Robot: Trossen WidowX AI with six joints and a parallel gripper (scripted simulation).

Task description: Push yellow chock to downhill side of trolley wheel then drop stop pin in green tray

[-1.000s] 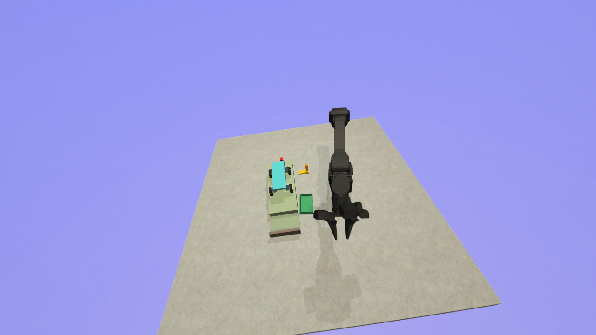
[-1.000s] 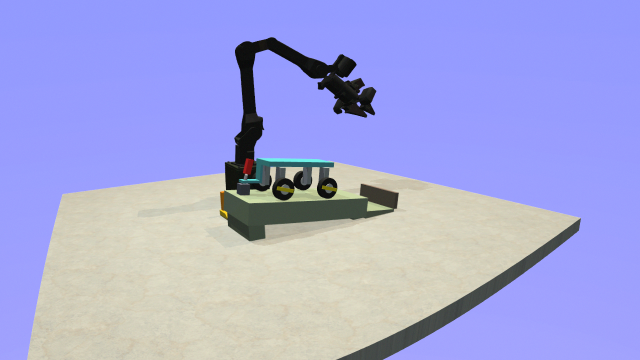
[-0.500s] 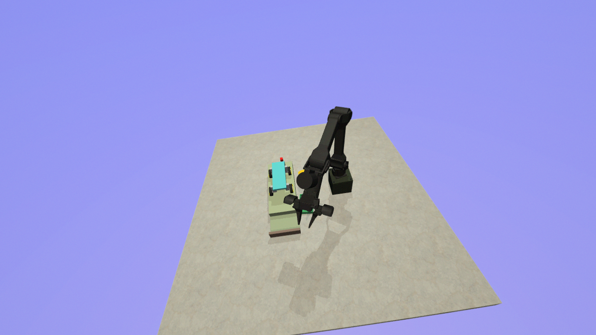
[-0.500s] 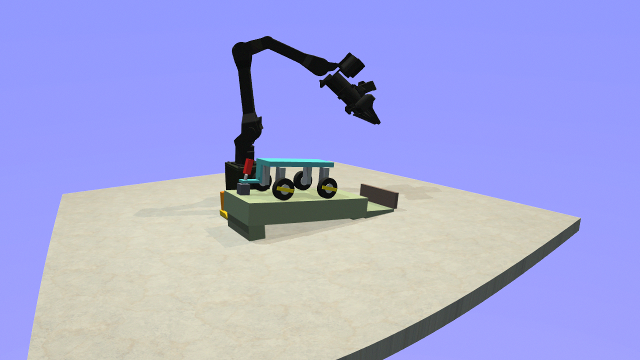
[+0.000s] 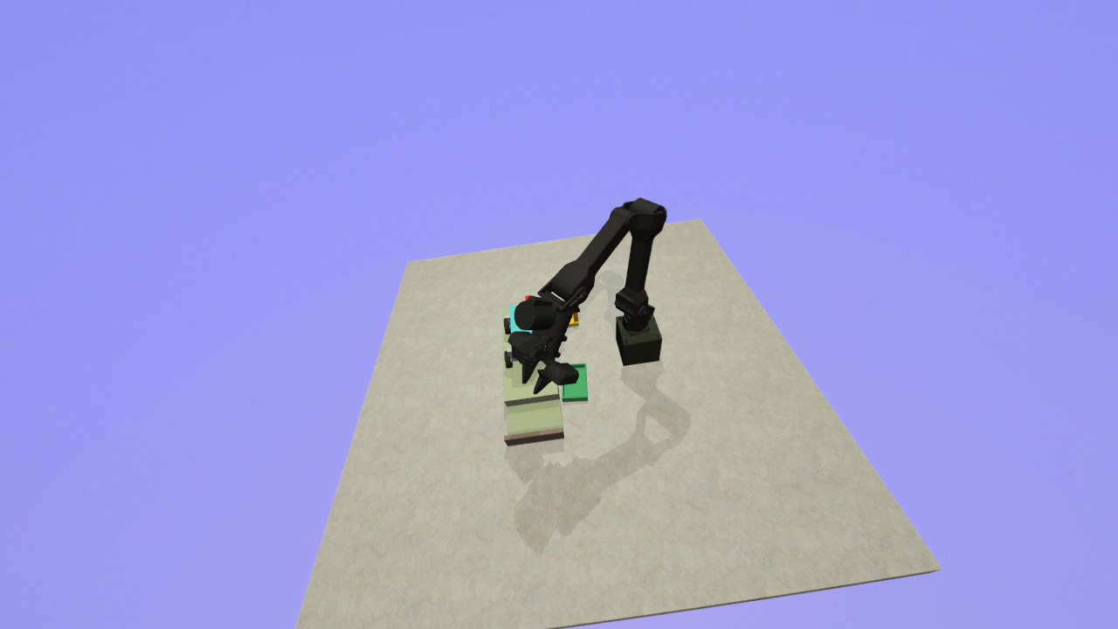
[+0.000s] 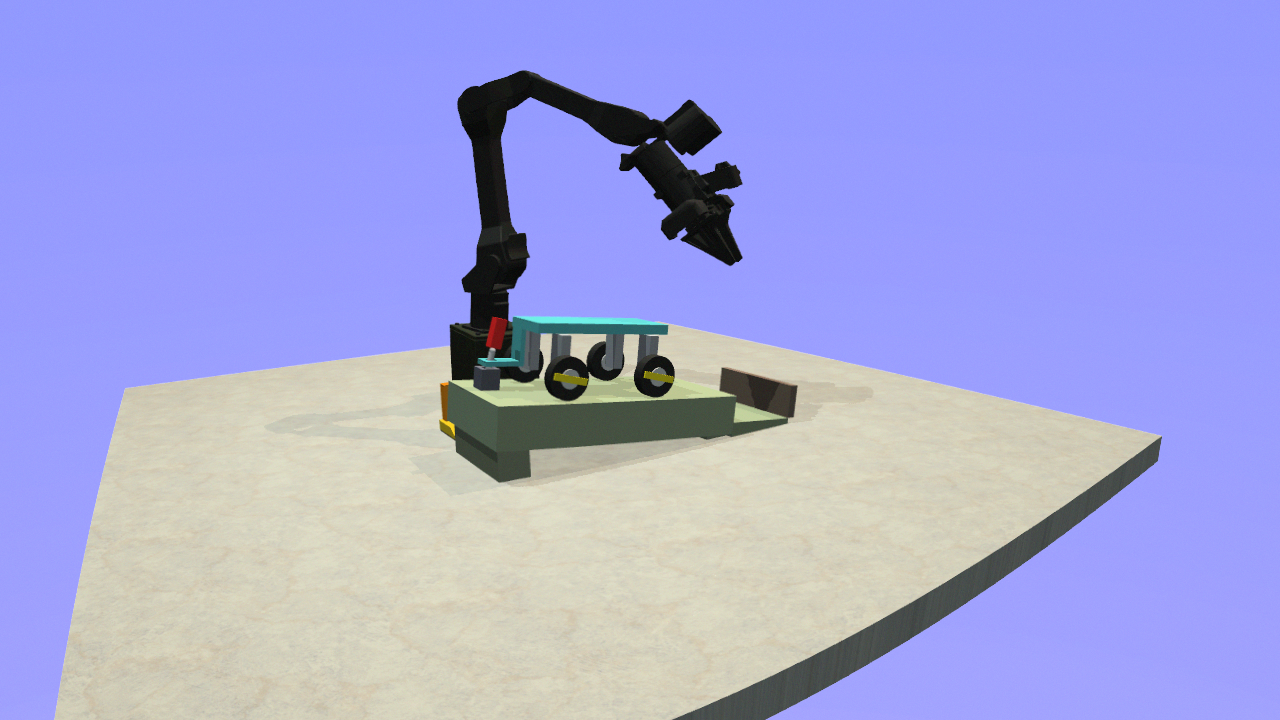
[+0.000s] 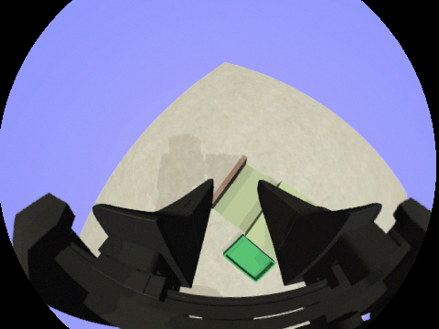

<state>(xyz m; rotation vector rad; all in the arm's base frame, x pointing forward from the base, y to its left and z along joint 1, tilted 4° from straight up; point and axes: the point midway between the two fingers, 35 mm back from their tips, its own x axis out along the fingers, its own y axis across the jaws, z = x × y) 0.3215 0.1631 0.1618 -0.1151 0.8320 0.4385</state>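
The yellow chock is 19 cm behind my gripper tip, 35 cm to the right of it and 19 cm below it. From my gripper tip the other things lie so: trolley (3 cm behind, 25 cm to the right, 10 cm below); then green tray (13 cm behind, 12 cm to the right, 22 cm below); then brown stop board (2 cm ahead, 2 cm to the left, 18 cm below).
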